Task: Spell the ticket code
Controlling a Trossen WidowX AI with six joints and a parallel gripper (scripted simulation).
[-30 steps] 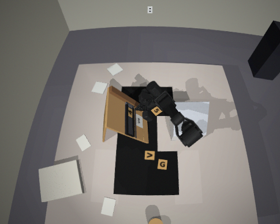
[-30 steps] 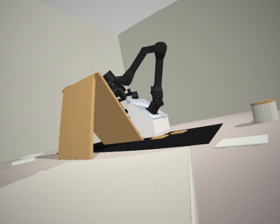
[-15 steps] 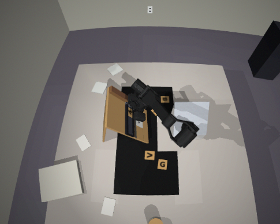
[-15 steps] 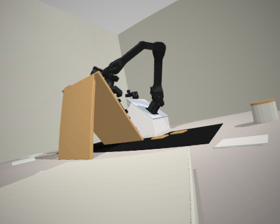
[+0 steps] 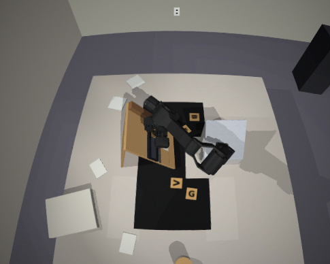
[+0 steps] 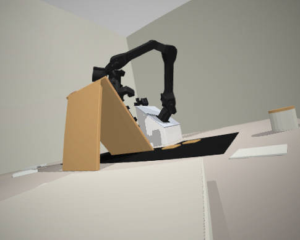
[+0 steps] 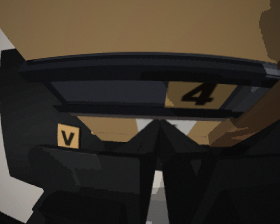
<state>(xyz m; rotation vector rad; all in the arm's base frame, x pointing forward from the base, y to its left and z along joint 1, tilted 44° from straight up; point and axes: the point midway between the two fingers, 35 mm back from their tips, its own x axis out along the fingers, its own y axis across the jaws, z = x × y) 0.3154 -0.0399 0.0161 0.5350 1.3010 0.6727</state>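
My gripper tip is now 3 cm to the left of the tile marked 4, 3 cm short of it and 2 cm above it. From my gripper tip the other things lie so: black mat: 18 cm below, 11 cm behind, 3 cm to the left; then white ticket: 10 cm below, 2 cm to the right, 2 cm behind; then tile marked 5: 17 cm below, 14 cm to the right, 13 cm behind.
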